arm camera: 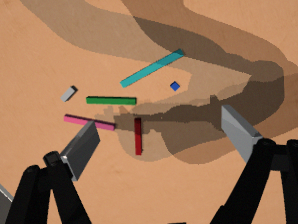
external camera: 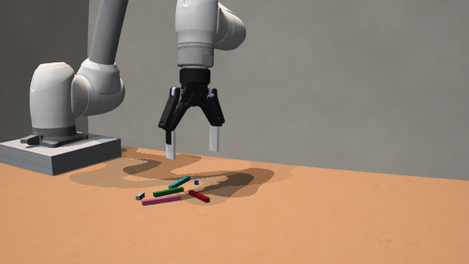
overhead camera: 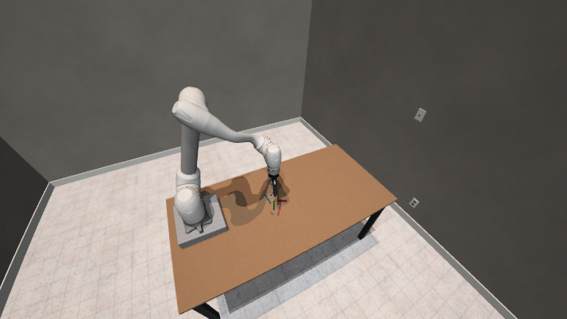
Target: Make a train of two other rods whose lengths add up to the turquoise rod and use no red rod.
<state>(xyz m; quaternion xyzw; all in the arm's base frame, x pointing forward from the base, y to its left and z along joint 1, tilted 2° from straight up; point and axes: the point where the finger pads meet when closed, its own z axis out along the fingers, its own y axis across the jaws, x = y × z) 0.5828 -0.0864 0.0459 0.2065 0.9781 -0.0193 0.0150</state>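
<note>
My hand is 10 mm past the blue rod, 30 mm to the right of it and 90 mm above it. Also, from my hand: red rod: 40 mm ahead, 70 mm to the right, 90 mm below; turquoise rod: 50 mm behind, 20 mm to the left, 90 mm below; green rod: 40 mm behind, 60 mm to the right, 90 mm below.
</note>
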